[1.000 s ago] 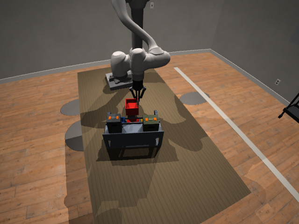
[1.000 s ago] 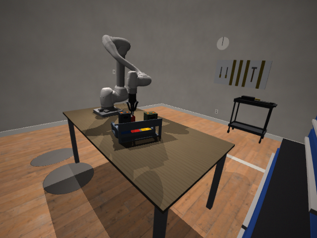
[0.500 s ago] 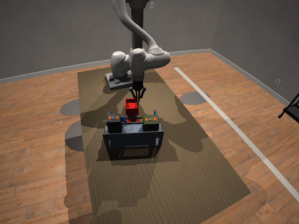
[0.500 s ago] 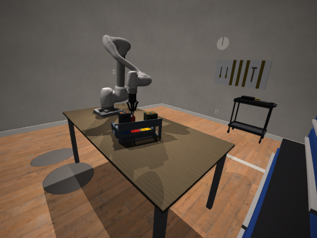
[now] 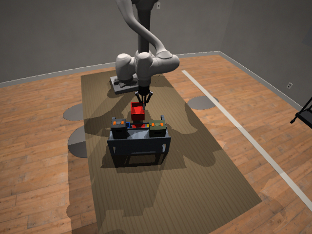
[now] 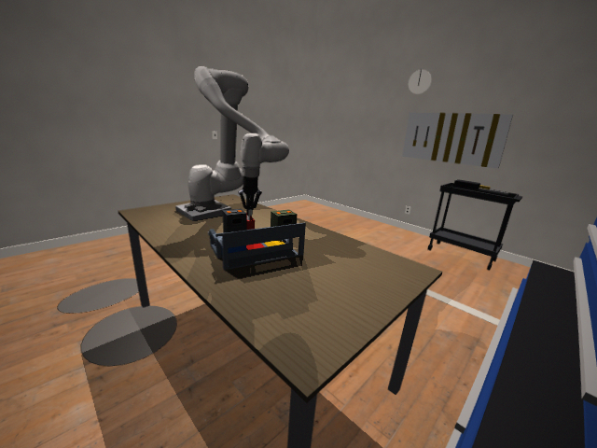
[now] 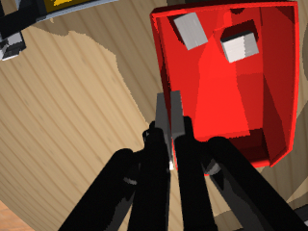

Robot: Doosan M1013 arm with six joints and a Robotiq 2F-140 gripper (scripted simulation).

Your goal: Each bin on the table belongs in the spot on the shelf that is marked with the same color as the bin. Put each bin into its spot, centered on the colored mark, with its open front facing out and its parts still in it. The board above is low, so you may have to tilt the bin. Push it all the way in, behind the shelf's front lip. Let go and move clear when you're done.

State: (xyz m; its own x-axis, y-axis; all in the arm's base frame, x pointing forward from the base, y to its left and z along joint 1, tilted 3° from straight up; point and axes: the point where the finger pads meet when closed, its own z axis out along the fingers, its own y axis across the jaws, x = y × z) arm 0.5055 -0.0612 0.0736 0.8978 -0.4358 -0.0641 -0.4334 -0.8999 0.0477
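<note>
Right now my hand is 4 cm to the left of the red bin, 4 cm above it and 3 cm past it. From my hand the other things lie so: green toolbox (28 cm ahead, 6 cm to the right, 4 cm above); dark box (27 cm to the right, 18 cm ahead, 5 cm above); blue bin (22 cm to the right, 10 cm ahead, 7 cm below).
</note>
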